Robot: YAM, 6 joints.
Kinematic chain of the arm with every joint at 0, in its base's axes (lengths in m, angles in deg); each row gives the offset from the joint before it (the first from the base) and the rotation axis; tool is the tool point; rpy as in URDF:
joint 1: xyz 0 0 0.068 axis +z
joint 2: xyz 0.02 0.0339 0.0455 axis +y
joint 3: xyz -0.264 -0.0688 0 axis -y
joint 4: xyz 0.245 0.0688 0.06 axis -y
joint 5: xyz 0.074 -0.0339 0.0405 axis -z
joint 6: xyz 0.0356 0 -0.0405 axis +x
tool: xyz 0 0 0 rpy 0 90 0
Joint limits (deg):
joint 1: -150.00..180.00
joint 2: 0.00..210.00
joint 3: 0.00..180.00
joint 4: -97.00..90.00
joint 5: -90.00..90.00
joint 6: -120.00..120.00
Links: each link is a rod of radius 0.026 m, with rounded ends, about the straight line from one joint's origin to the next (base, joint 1, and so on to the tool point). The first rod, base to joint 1, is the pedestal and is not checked.
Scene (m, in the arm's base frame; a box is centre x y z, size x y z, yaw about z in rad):
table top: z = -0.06
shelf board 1: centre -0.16 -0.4 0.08 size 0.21 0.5 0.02 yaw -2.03
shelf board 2: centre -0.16 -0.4 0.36 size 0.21 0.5 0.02 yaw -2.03
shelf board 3: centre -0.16 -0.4 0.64 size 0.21 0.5 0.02 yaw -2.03
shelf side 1: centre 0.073 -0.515 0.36 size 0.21 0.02 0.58 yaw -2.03
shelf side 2: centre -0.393 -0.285 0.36 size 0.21 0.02 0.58 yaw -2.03
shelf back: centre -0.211 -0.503 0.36 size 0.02 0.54 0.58 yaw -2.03
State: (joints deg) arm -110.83 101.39 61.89 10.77 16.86 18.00
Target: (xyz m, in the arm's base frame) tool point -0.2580 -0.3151 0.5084
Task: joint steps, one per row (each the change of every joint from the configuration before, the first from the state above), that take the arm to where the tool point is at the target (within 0.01 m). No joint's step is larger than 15 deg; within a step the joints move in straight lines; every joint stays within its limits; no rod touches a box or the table.
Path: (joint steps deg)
1: 1.22 -11.42 -9.21 -4.65 0.60 0.00
2: 1.23 -11.41 -9.20 -4.65 0.59 0.00
3: 1.22 -11.42 -9.21 -4.65 0.60 0.00
4: -10.00 -1.15 14.16 4.84 0.33 0.00
5: -10.00 -1.15 14.17 4.83 0.33 0.00
6: -9.99 -1.15 14.16 4.84 0.34 0.00
7: 3.06 12.72 10.43 3.40 -1.38 0.00
8: 3.06 12.72 10.43 3.39 -1.37 0.00
9: 3.06 12.72 10.43 3.40 -1.38 0.00

